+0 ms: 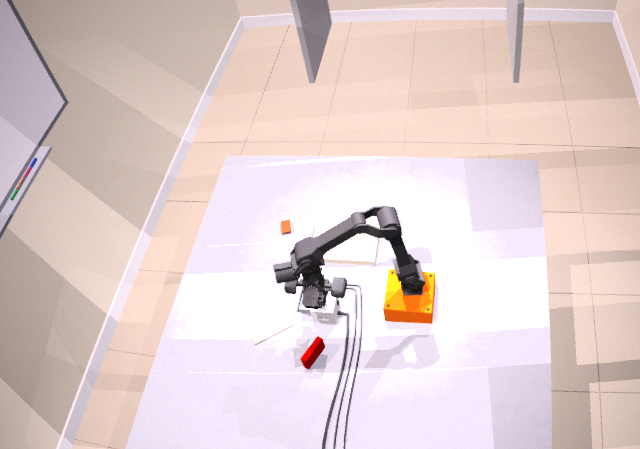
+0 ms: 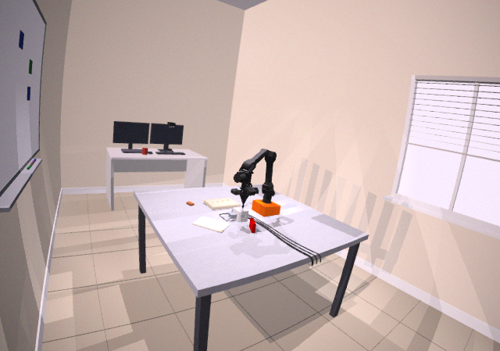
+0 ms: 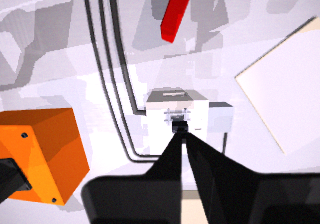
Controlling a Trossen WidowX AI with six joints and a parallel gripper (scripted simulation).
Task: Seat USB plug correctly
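The USB plug is 20 mm below my gripper tip. Round my gripper tip: red block: 40 mm ahead, 140 mm to the left, 90 mm below; book: 70 mm behind, 290 mm to the right, 110 mm below; orange block: 160 mm ahead, 400 mm to the right, 120 mm below.
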